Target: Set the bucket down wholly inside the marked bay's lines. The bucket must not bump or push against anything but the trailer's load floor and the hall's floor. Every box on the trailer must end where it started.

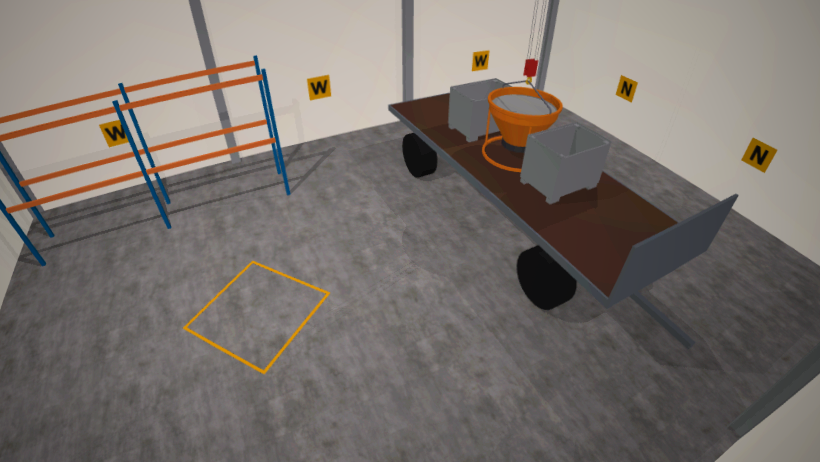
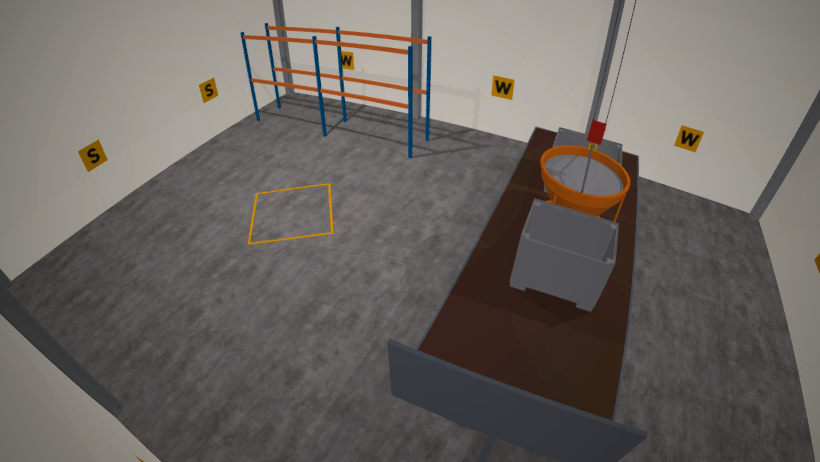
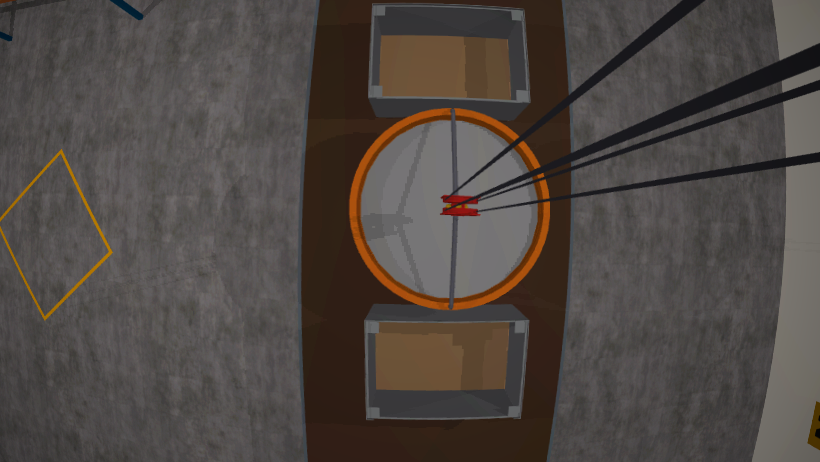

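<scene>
The orange bucket point(image 1: 519, 125) point(image 2: 599, 202) point(image 3: 493, 252) stands upright on the trailer's brown load floor point(image 1: 591, 241) point(image 2: 516, 344) point(image 3: 327, 229); its base ring seems to rest there. The hook point(image 1: 529, 80) point(image 2: 592, 146) point(image 3: 457, 206), below the red block, is shut on the bucket's bail, which stands up over the rim. One grey box point(image 1: 545, 166) point(image 2: 562, 269) point(image 3: 444, 312) stands close on the headboard side, another grey box point(image 1: 465, 109) point(image 2: 612, 152) point(image 3: 447, 107) close on the other side. The marked bay point(image 1: 224, 350) point(image 2: 290, 238) point(image 3: 86, 201) is a yellow outline on the floor, apart from the trailer.
A blue and orange rack point(image 1: 145, 172) point(image 2: 410, 103) stands near the wall marked W. The trailer's grey headboard point(image 1: 677, 258) point(image 2: 504, 401) rises at its end. A black wheel point(image 1: 545, 278) shows under the trailer's side facing the bay.
</scene>
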